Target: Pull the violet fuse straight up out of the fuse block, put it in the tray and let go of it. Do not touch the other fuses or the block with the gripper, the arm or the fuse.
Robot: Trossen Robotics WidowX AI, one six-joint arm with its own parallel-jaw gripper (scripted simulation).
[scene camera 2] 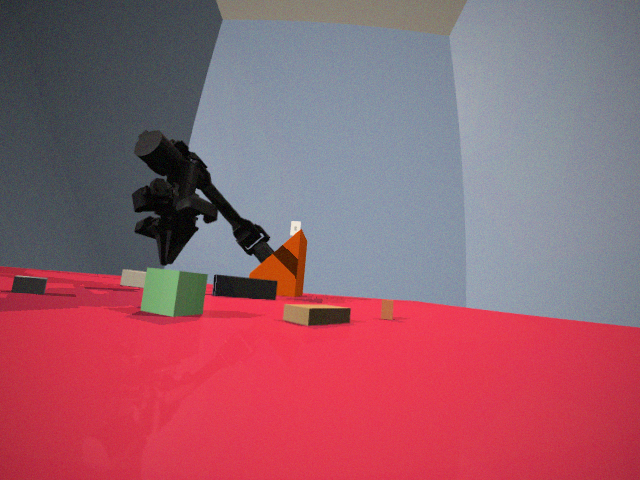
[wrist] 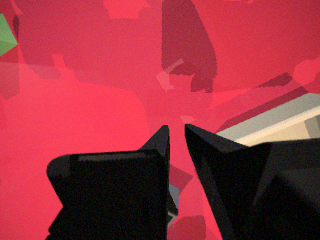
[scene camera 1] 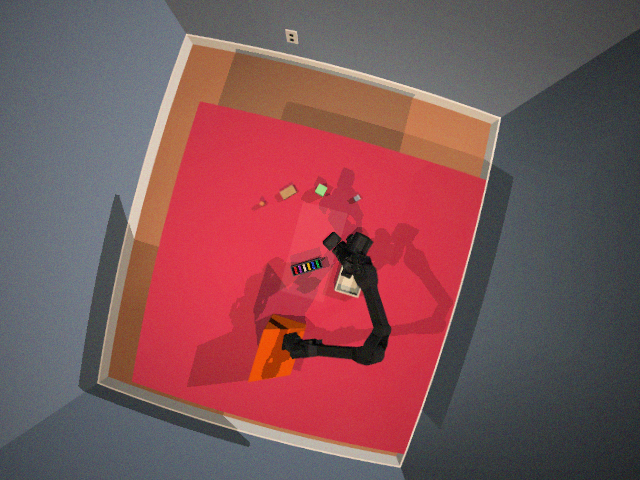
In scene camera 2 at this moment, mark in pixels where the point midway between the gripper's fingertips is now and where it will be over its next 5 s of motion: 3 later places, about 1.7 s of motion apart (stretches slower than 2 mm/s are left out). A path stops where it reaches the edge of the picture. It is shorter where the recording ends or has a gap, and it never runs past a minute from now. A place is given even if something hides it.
My gripper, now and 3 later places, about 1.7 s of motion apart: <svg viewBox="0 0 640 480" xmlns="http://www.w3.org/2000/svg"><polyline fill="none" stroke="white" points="166,264 259,273 258,280 259,268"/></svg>
